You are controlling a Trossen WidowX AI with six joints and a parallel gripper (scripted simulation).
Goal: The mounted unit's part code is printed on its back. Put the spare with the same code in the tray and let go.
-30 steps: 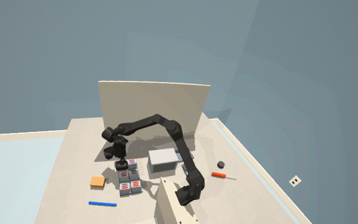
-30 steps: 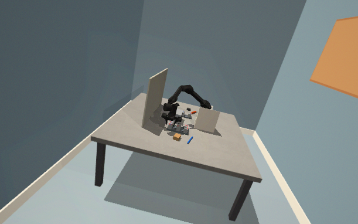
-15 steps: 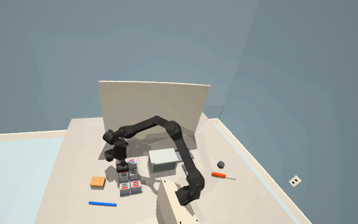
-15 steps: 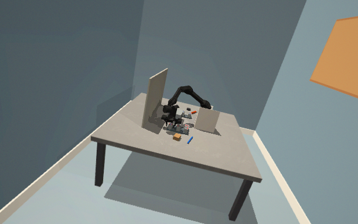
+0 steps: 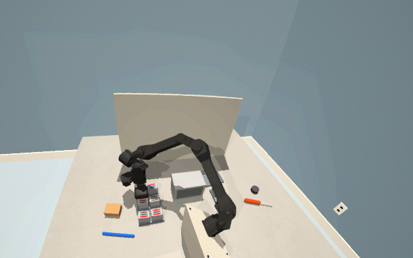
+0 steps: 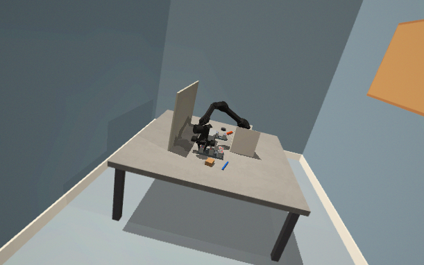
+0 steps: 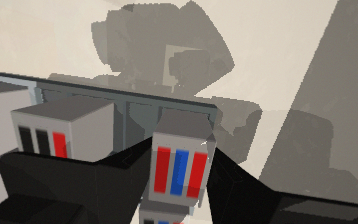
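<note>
Right now my gripper tip is 41 cm to the left of the flat grey tray and 1 cm above it. From my gripper tip the other things lie so: grey mounted unit (23 cm to the right, 4 cm behind, 3 cm above); then orange block (15 cm to the left, 8 cm behind); then grey spare block (2 cm above).
</note>
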